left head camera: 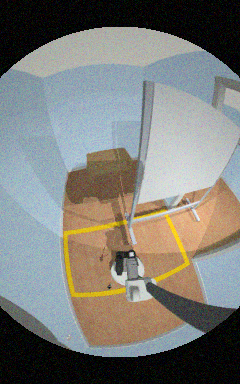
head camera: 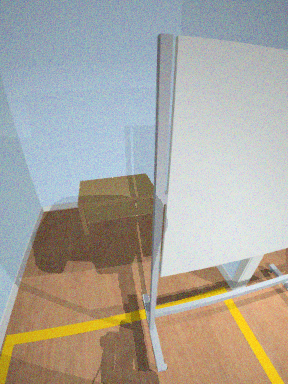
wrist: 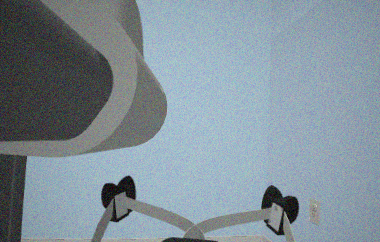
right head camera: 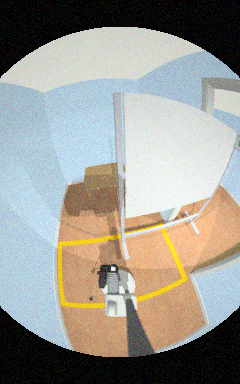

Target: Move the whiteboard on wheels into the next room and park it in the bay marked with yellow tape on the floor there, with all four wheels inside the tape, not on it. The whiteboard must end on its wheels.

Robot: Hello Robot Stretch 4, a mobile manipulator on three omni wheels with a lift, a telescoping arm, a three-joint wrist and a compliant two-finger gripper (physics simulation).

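Places are measured from the robot's base along level axes (x ahead, y down, z left), in metres.
Pixels of known places: gripper, fingertip midpoint: [left head camera: 118,289] [wrist: 198,195] [right head camera: 100,302].
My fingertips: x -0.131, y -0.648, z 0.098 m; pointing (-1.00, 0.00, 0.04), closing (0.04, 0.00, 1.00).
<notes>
Ahead of a thing's pixels: the offset from my fingertips to its middle. "pt": to the spot under its first point.
The whiteboard [head camera: 225,150] [left head camera: 182,145] [right head camera: 165,160] stands upright on its wheeled frame. Its near foot @(dy +0.591, dx +0.749, dz -0.171 m) [head camera: 157,345] [left head camera: 132,235] [right head camera: 125,247] lies across the far line of the yellow tape [head camera: 75,328] [left head camera: 68,265] [right head camera: 61,275], with its front end inside the bay. Its far foot @(dy +0.590, dx +0.962, dz -1.410 m) [left head camera: 193,210] [right head camera: 192,223] is outside the tape, beyond the bay's right corner. The lower bar runs close along the far tape line and over that corner. My gripper [wrist: 198,195] is open and empty in the wrist view, its two fingertips apart before the blue wall, away from the whiteboard.
A brown box [head camera: 117,195] [left head camera: 107,161] [right head camera: 101,177] stands by the back wall, left of the whiteboard. A door frame @(pt dy -1.160, dx +1.044, dz -0.936 m) [left head camera: 218,97] [right head camera: 207,99] is behind the board at right. My round white base [left head camera: 115,272] is inside the bay. A wall [head camera: 12,225] borders the left side.
</notes>
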